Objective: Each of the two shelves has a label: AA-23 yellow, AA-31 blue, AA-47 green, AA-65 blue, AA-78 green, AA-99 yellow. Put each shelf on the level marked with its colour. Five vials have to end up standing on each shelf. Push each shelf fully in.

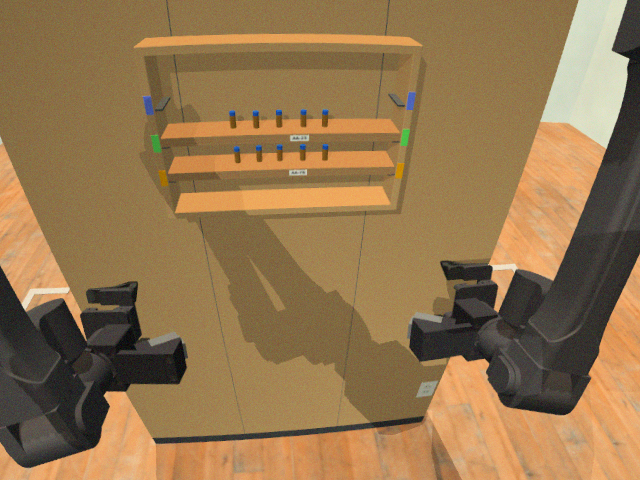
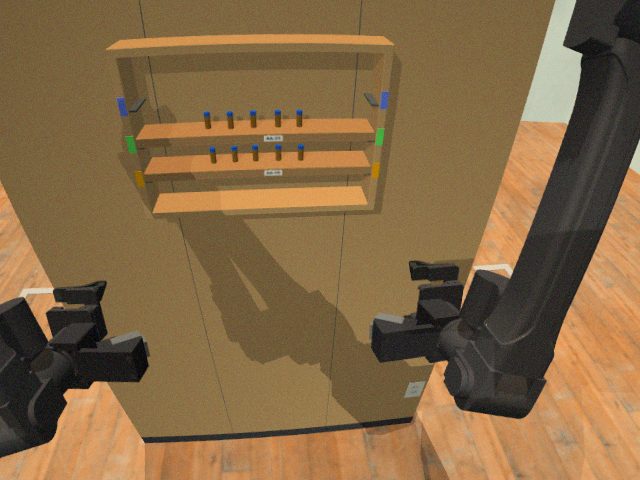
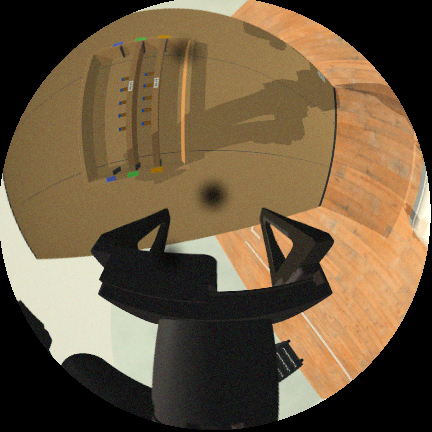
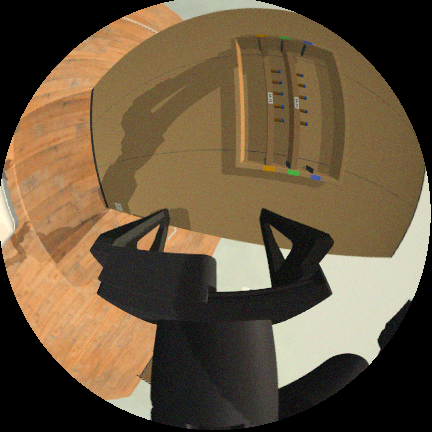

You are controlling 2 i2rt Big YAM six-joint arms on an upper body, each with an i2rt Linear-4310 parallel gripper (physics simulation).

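Frame: origin at the left arm's base, x ahead, y left, z up, level; metres.
Seen in the pictures: left gripper, fingertip midpoint: (image 1: 139, 311) (image 2: 109, 310) (image 3: 214, 212); right gripper, fingertip midpoint: (image 1: 440, 289) (image 2: 410, 289) (image 4: 214, 213).
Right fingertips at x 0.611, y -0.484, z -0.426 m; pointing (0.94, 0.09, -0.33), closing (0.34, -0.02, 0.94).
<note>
A point is followed by its place in that frame.
The upper shelf (image 1: 356, 128) {z -0.279, x 0.921, y -0.390 m} (image 2: 330, 127) {z -0.280, x 0.926, y -0.390 m} (image 3: 132, 110) {z -0.297, x 0.915, y -0.194 m} (image 4: 294, 135) {z -0.294, x 0.898, y -0.379 m}, its label reading AA-23, lies on the green level. Several upright blue-capped vials (image 1: 279, 118) {z -0.260, x 0.930, y -0.239 m} (image 2: 253, 118) {z -0.260, x 0.930, y -0.239 m} stand on it. The lower shelf (image 1: 356, 161) {z -0.355, x 0.924, y -0.397 m} (image 2: 330, 161) {z -0.355, x 0.924, y -0.393 m} (image 3: 158, 105) {z -0.374, x 0.934, y -0.203 m} (image 4: 270, 135) {z -0.363, x 0.898, y -0.390 m}, its small label seeming to read AA-78, lies on the yellow level. Several upright vials (image 1: 279, 152) {z -0.334, x 0.933, y -0.237 m} (image 2: 255, 152) {z -0.334, x 0.933, y -0.239 m} stand on it. I cannot tell whether either shelf is fully in. My left gripper (image 1: 159, 316) (image 2: 125, 314) {z -0.433, x 0.608, y -0.008 m} (image 3: 214, 212) {z -0.433, x 0.608, y -0.008 m} and right gripper (image 1: 426, 298) {z -0.426, x 0.612, y -0.484 m} (image 2: 391, 298) (image 4: 215, 212) {z -0.426, x 0.612, y -0.484 m} are open and empty, below and outside the rack.
The wooden rack frame (image 1: 279, 49) {z -0.123, x 0.897, y -0.240 m} (image 2: 253, 48) {z -0.120, x 0.897, y -0.247 m} hangs on a brown wall panel. Its blue level has a left bracket (image 1: 162, 103) {z -0.223, x 0.931, y -0.020 m} and a right bracket (image 1: 396, 99) {z -0.223, x 0.932, y -0.468 m} with no shelf on them. The rack's bottom board (image 1: 284, 198) {z -0.447, x 0.936, y -0.246 m} lies below the yellow level. A socket (image 1: 427, 388) {z -1.391, x 0.974, y -0.800 m} sits low on the panel.
</note>
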